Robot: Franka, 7 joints.
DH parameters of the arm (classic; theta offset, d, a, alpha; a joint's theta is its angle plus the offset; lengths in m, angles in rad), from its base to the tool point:
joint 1: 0 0.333 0 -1.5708
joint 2: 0 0 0 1.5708
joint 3: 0 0.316 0.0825 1.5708
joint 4: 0 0 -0.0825 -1.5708
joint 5: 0 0.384 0 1.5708
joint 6: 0 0 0.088 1.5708
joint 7: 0 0.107 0 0
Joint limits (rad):
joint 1: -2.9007..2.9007
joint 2: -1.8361..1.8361
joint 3: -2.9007..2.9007
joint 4: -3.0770..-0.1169
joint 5: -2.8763..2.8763
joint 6: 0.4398..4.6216
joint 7: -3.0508..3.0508
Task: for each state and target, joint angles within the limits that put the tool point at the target. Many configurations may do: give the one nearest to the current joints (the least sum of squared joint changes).
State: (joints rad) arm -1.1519 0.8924 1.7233 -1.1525 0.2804 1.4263 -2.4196
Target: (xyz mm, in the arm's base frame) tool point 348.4 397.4 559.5
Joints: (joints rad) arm -0.5720 0.7410 1.6982 -1.7136 0.2428 1.4399 -2.4196
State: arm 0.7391 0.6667 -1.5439 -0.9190 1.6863 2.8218 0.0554
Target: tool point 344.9 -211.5 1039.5
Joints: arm 0.7028 0.4151 -1.8036 -0.8584 1.6991 3.0387 0.0554
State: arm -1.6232 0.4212 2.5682 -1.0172 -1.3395 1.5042 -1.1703
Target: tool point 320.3 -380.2 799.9
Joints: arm -1.9617 0.8410 2.2545 -1.2519 -1.2346 1.1113 -1.1703
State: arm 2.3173 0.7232 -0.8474 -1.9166 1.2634 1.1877 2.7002
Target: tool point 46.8 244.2 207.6
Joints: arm 2.1952 0.5317 -1.1008 -2.6482 0.8724 0.8515 2.7002
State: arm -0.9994 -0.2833 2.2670 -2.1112 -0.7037 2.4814 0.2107
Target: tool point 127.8 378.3 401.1
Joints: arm -1.1863 0.5595 2.4710 -2.6094 -0.6486 2.1863 0.2107
